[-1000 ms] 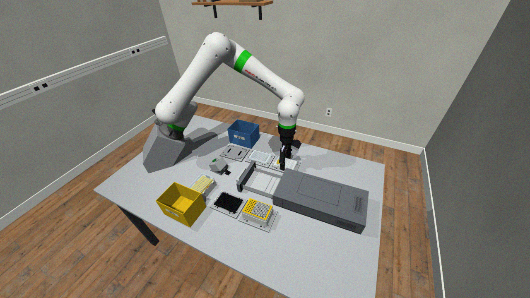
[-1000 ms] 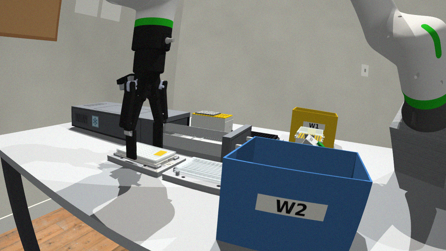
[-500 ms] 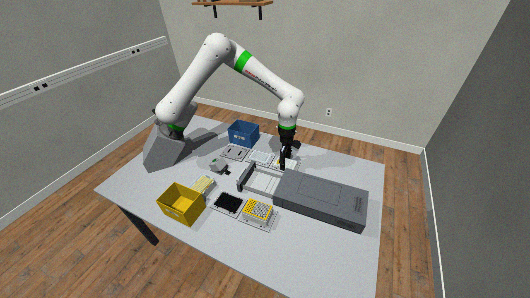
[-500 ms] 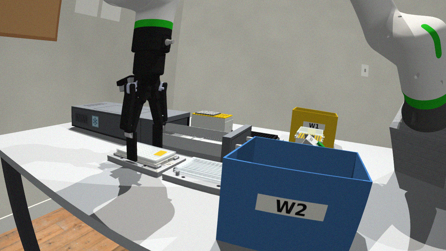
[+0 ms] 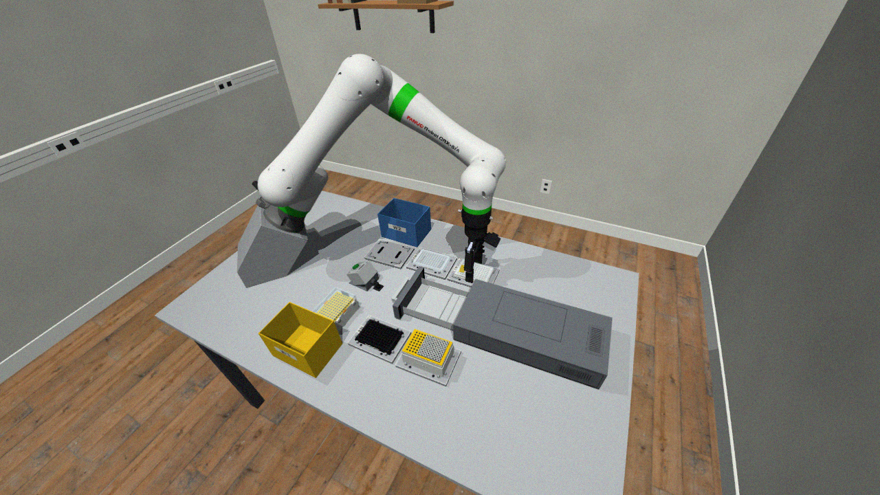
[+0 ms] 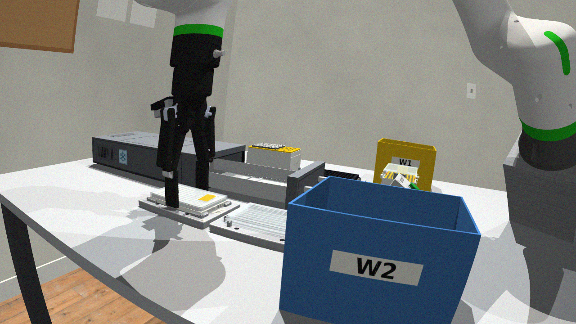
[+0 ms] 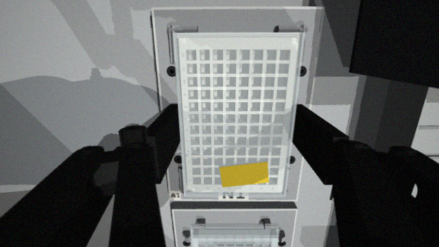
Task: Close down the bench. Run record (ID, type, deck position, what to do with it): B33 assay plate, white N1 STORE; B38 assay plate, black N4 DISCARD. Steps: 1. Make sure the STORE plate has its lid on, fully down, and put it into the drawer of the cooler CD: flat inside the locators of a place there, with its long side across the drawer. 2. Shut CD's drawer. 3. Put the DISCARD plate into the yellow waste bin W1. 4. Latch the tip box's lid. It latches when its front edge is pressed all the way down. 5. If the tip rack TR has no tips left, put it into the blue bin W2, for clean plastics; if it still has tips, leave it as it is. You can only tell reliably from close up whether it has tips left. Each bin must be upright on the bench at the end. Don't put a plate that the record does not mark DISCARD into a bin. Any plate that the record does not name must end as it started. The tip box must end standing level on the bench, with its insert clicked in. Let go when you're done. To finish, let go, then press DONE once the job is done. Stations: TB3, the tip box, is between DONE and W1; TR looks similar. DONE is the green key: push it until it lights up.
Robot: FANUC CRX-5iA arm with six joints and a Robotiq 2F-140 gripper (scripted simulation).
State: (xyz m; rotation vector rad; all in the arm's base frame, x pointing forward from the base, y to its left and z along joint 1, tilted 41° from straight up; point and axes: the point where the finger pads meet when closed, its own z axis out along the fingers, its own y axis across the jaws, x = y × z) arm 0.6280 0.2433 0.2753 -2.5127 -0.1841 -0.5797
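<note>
Now: the clear plate lid 2 cm below my hand. The rest, counted from my hand: cooler drawer (20 cm to the right, 1 cm ahead); then white assay plate (2 cm below); then clear plate (17 cm behind, 5 cm to the right, 2 cm below).
</note>
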